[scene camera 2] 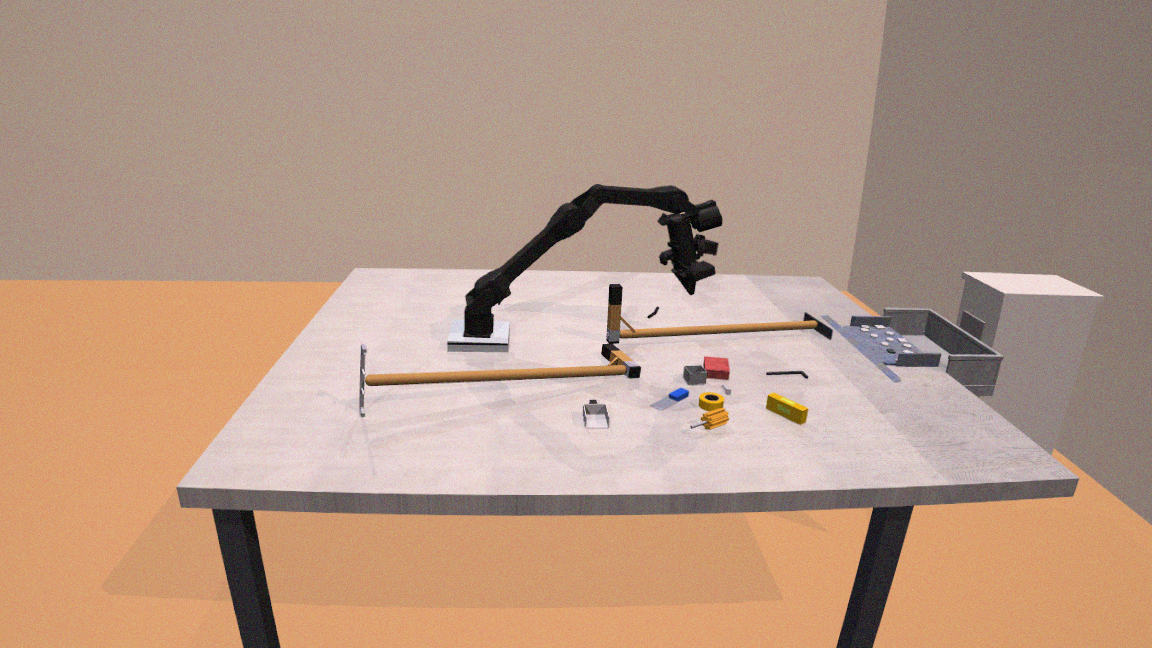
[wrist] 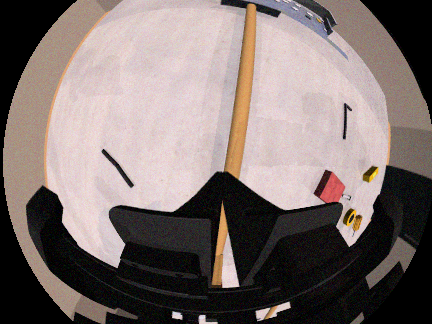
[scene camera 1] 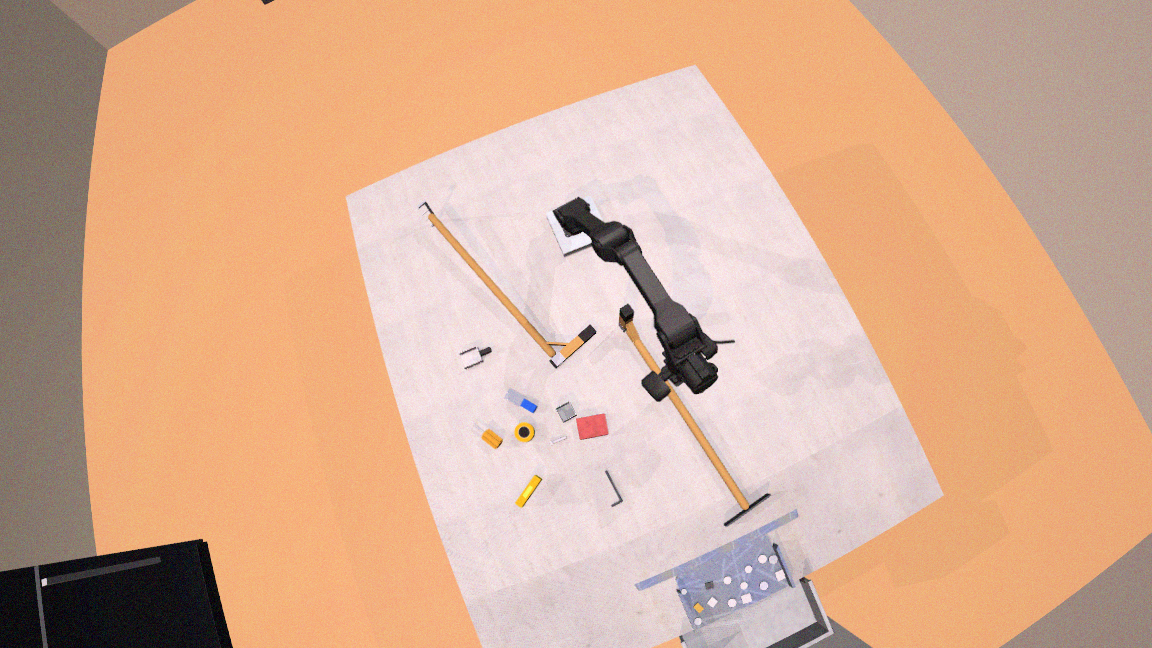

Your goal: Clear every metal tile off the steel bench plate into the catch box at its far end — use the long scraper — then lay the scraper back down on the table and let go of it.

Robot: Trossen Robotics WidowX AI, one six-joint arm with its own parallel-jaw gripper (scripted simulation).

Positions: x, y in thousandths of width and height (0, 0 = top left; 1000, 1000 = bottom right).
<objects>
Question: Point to a yellow level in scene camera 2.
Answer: At 692, 638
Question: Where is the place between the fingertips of my gripper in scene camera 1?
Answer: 592, 586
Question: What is my gripper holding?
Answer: Nothing.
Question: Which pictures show my gripper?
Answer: Scene camera 2, the wrist view and scene camera 1: all of them.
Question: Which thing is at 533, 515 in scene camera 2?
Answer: A long scraper.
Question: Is my gripper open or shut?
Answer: Shut.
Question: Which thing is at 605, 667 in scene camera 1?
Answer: A long scraper.
</objects>
